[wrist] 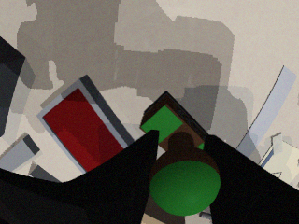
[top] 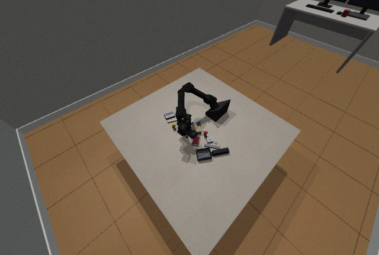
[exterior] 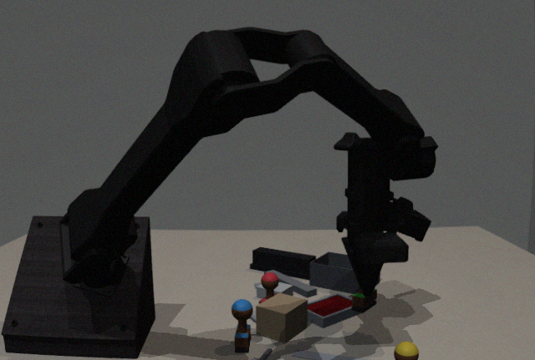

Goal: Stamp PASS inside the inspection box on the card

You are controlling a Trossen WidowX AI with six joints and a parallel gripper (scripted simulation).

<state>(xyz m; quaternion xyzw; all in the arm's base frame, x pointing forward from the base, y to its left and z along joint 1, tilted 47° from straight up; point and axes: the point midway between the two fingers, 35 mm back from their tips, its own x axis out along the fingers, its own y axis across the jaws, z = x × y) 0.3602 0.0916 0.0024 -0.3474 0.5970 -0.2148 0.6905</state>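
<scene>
Now: gripper tip 5 cm past the red ink pad, 7 cm to the right of it and 6 cm above it. The rest, counted from my gripper tip: tan block: 12 cm behind, 4 cm below; then green-knobbed stamp: right at my gripper tip; then grey ruler strip: 2 cm behind, 8 cm to the right, 6 cm below.
</scene>
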